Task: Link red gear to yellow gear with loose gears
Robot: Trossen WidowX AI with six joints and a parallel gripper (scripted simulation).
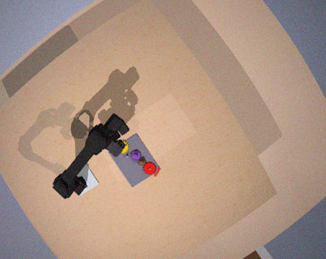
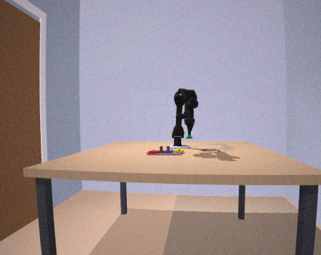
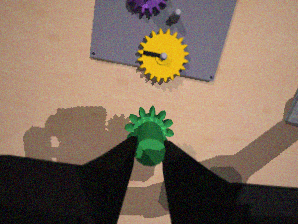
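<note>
The purple gear is 50 mm ahead of my gripper tip, 130 mm to the right of it and 100 mm below it. Round my gripper tip: brown gear (60 mm ahead, 170 mm to the right, 100 mm below); green gear (10 mm below); yellow gear (70 mm to the right, 110 mm below).
</note>
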